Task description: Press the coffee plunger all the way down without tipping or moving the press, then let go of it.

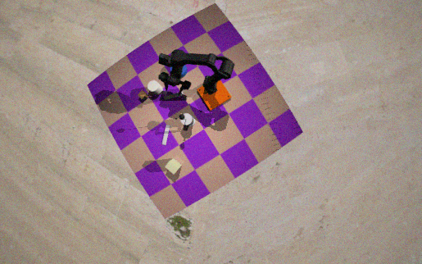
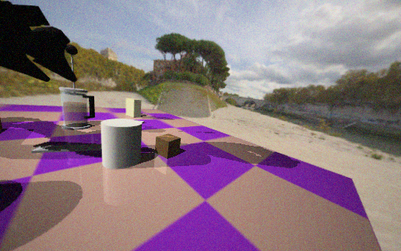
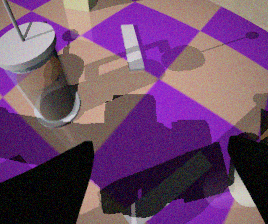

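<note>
Right now the coffee press is 190 mm to the left of my gripper tip, 30 mm below it and 30 mm ahead of it. From my gripper tip the other things lie so: brown cube 210 mm ahead, 170 mm to the right, 140 mm below; then cream block 390 mm to the left, 280 mm ahead, 110 mm below.
</note>
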